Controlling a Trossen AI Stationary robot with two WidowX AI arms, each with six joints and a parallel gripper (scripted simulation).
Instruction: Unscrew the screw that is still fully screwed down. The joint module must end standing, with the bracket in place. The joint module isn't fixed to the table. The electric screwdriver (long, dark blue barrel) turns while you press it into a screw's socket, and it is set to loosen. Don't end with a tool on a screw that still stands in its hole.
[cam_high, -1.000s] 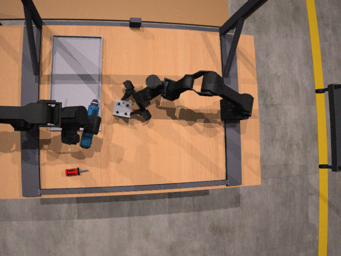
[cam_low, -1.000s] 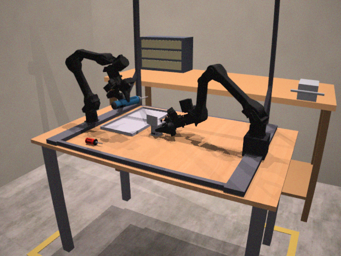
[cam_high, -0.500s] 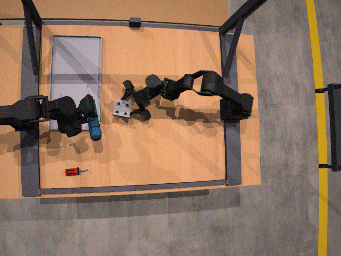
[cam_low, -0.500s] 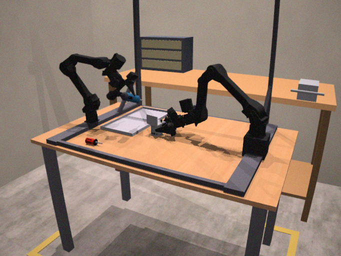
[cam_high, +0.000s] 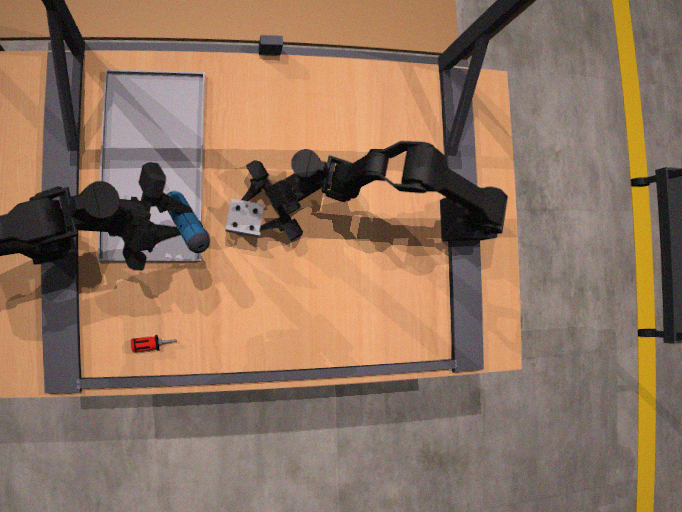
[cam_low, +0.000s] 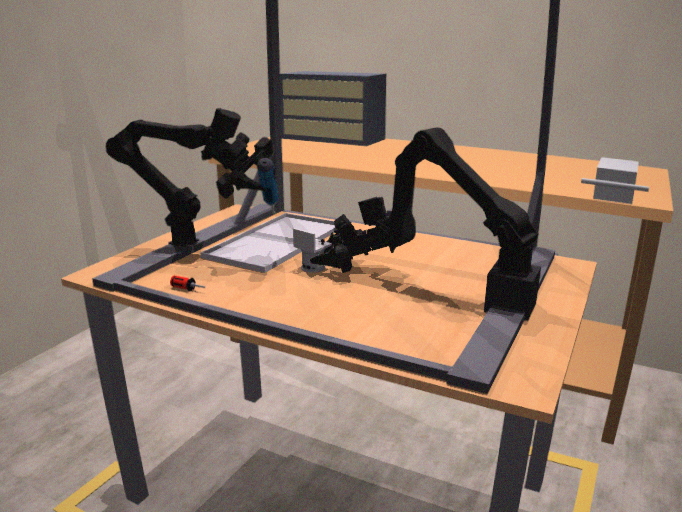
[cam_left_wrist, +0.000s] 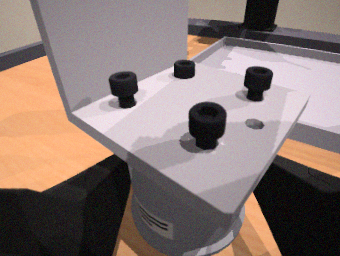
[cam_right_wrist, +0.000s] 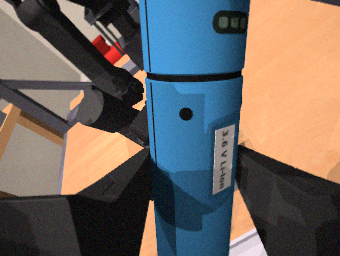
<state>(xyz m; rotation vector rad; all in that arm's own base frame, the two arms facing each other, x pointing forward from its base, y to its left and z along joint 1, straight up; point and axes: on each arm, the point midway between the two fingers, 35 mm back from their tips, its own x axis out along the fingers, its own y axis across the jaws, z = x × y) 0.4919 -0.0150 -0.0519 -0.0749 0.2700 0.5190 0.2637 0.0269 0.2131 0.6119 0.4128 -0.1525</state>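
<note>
Right now the grey cylinder is 20 mm to the right of my left hand, 10 mm below it and 10 mm ahead of it. Round my left hand: l-shaped bracket 30 mm above, 20 mm to the right, 10 mm ahead; then bit 180 mm to the right, 80 mm above, 50 mm behind; then shallow grey tray 220 mm to the right, 120 mm behind, 30 mm below.
</note>
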